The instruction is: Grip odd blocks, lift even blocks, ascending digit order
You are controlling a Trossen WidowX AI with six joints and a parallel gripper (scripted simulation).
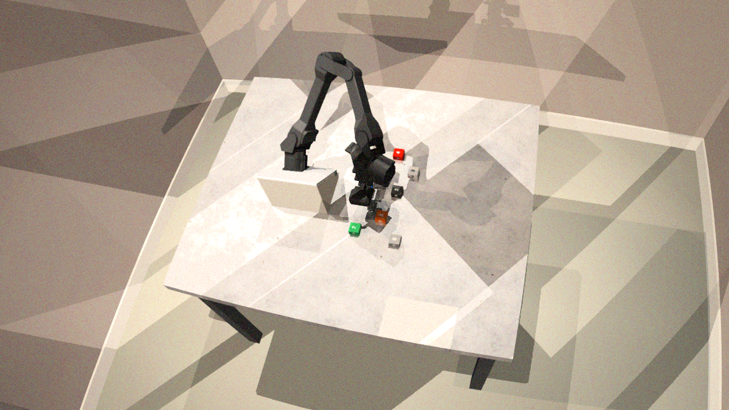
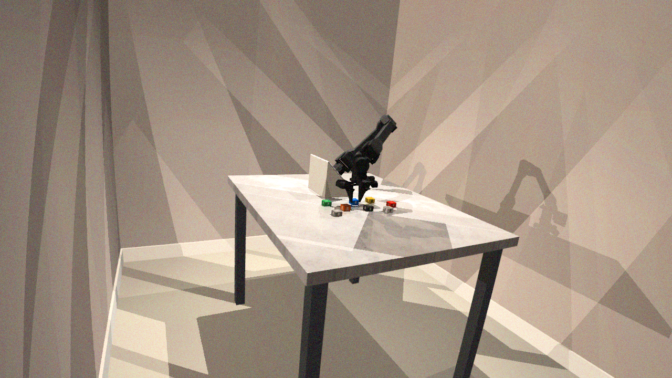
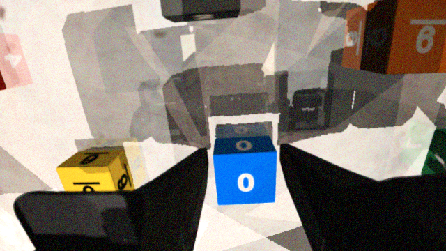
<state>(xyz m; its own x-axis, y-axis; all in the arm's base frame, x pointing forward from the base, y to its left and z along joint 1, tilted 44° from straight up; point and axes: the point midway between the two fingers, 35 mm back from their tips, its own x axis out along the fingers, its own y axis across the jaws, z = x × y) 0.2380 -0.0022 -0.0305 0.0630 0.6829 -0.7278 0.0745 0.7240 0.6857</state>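
My gripper tip is now 90 mm short of the dark grey 2 block and 10 mm to the right of it. From my gripper tip the other things lie so: yellow block (10 mm behind, 90 mm to the left); blue 0 block (10 mm behind); orange block (50 mm ahead, 80 mm to the right).
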